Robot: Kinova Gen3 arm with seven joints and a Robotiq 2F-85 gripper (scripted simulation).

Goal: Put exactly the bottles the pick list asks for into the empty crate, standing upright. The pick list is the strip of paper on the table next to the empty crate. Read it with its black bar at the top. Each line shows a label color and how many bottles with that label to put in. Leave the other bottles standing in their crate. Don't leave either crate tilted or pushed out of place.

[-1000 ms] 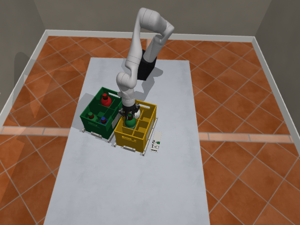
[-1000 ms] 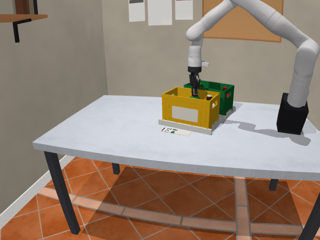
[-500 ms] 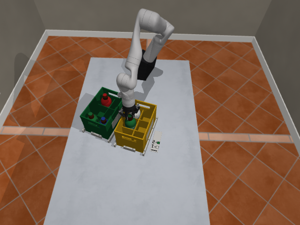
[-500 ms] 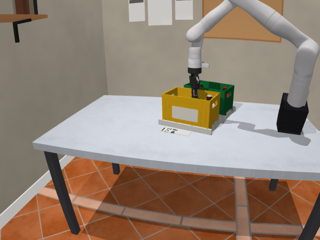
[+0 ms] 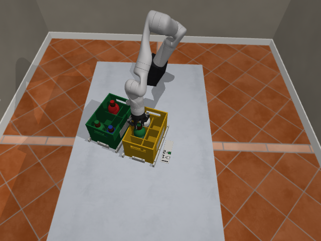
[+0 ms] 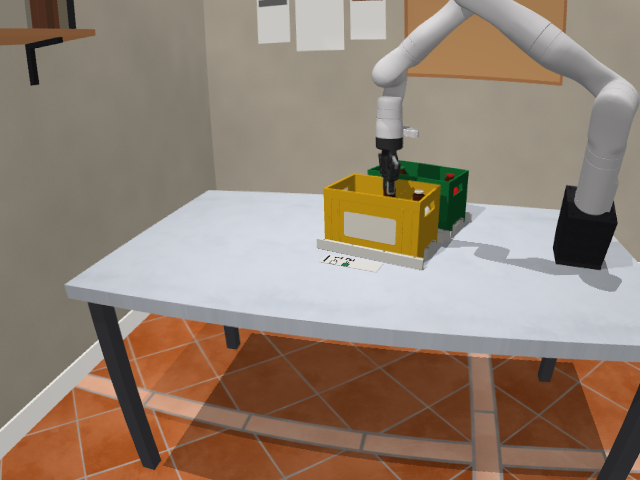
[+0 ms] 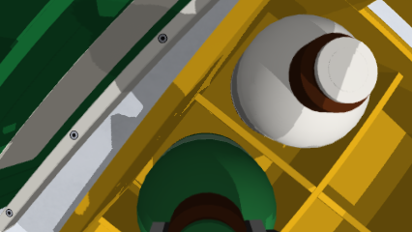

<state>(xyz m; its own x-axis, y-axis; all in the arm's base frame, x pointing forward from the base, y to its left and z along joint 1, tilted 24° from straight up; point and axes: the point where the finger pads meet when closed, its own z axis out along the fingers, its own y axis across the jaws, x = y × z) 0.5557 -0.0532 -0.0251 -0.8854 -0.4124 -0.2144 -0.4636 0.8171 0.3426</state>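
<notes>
My hand is 80 mm above the yellow crate, 40 mm to the right of it and 10 mm short of it. The rest, counted from my hand: green crate 180 mm to the right, 80 mm below, 70 mm behind; blue-label bottle 170 mm to the right, 80 mm below, 30 mm ahead; white-label bottle 90 mm behind, 80 mm below, 20 mm to the left.
</notes>
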